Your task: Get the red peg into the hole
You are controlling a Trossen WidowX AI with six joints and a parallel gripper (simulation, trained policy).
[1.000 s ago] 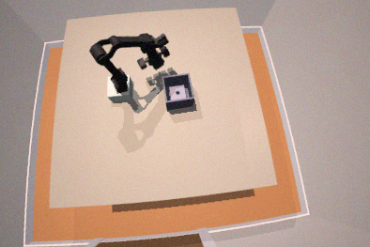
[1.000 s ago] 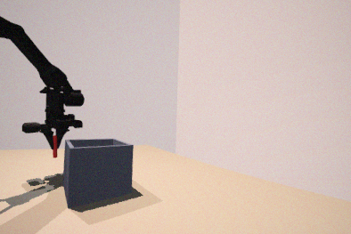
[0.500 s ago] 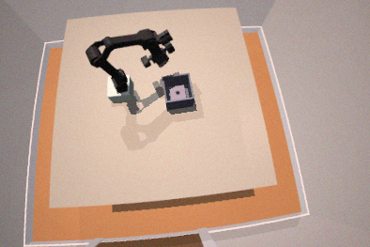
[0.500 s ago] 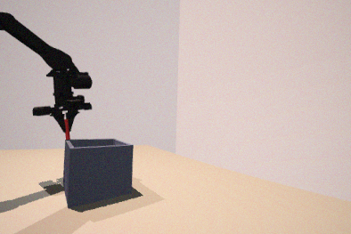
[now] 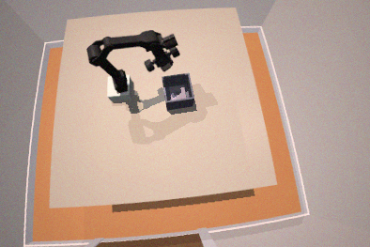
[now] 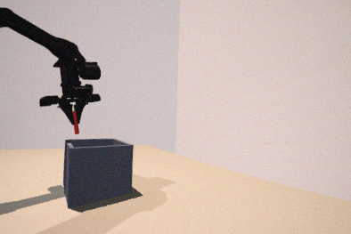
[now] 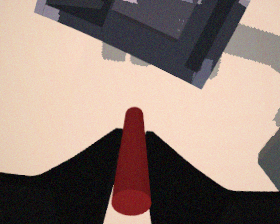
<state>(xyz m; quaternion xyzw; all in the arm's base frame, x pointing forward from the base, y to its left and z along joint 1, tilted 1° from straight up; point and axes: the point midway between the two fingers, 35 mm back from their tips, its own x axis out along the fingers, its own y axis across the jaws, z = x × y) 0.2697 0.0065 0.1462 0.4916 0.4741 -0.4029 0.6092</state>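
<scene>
My gripper tip is now 3 cm short of the plate, 12 cm to the left of it and 14 cm above it. The rest, counted from my gripper tip: red peg: 1 cm above.
</scene>
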